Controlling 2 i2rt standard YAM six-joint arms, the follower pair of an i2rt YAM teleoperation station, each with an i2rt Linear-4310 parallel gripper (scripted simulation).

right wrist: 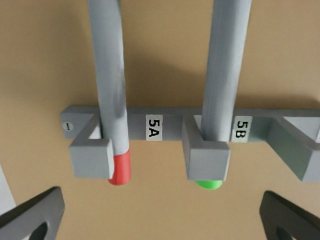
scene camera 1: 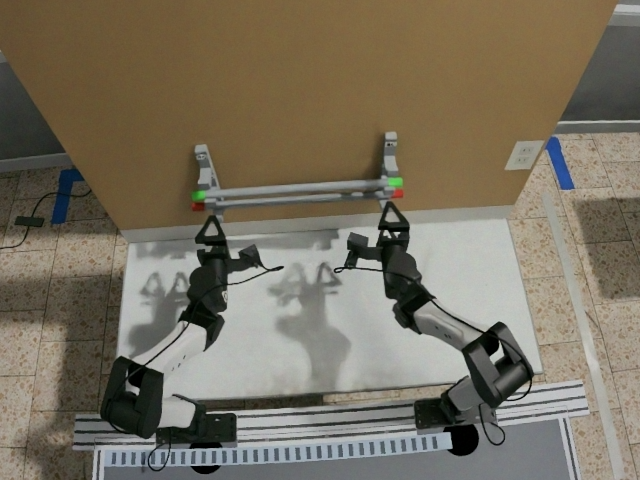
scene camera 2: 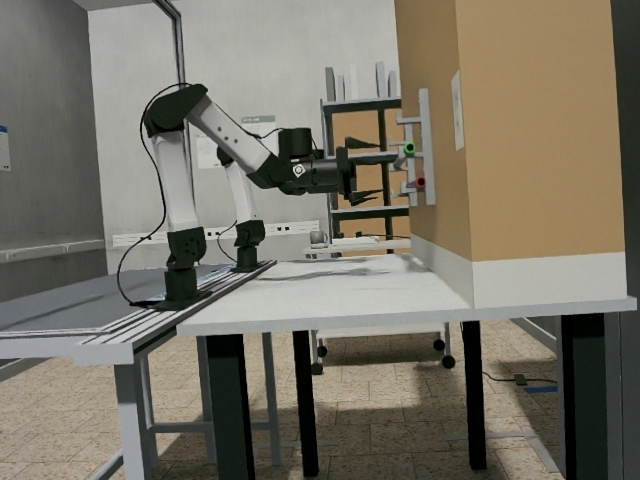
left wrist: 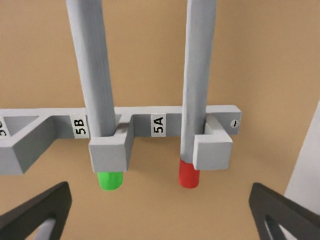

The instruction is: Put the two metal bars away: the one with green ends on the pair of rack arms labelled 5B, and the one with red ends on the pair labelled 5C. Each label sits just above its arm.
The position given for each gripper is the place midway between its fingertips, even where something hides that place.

In view: the left gripper (scene camera 1: 216, 226), the right gripper (scene camera 1: 387, 212), a green-ended bar (scene camera 1: 397, 182), a red-ended bar (scene camera 1: 370, 195) and a brown wall (right wrist: 54, 65).
The left gripper also shows in the left wrist view (left wrist: 160, 191). The right gripper is seen too in the right wrist view (right wrist: 162, 199) and in scene camera 2 (scene camera 2: 383, 168). The brown wall shows as well in the left wrist view (left wrist: 258, 61).
